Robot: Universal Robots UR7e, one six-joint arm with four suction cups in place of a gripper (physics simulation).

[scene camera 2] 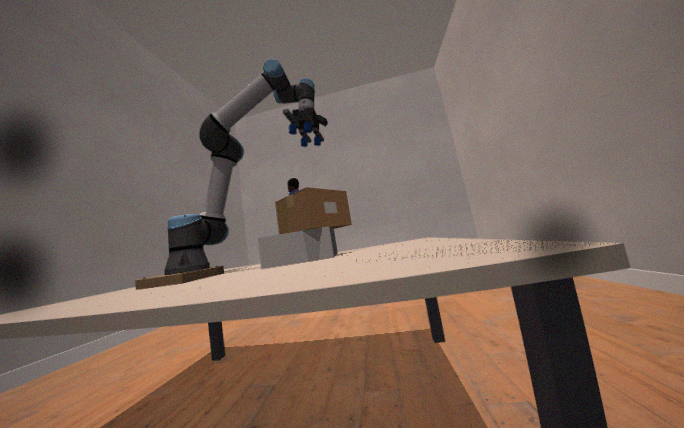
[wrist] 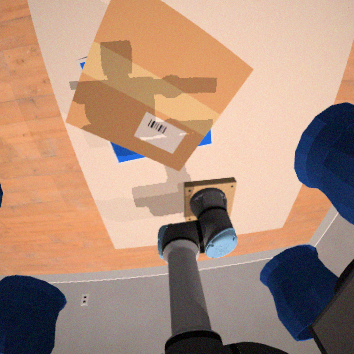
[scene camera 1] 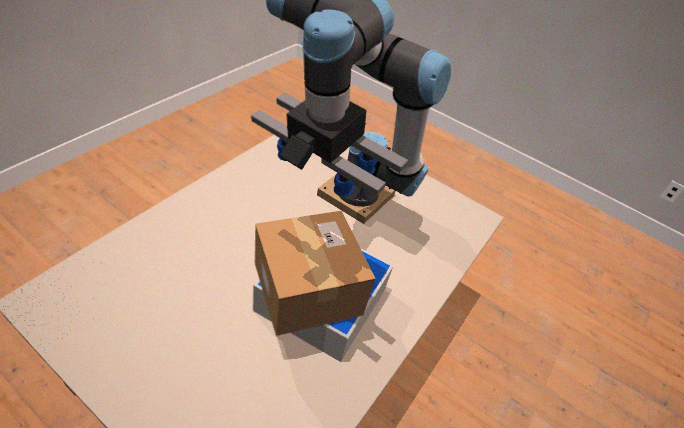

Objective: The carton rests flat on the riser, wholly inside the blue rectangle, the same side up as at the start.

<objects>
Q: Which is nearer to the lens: the brown carton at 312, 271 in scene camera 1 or the grey riser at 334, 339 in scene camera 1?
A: The brown carton.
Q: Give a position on a brown carton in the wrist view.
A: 155, 84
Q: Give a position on a brown carton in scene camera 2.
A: At 309, 208
</objects>
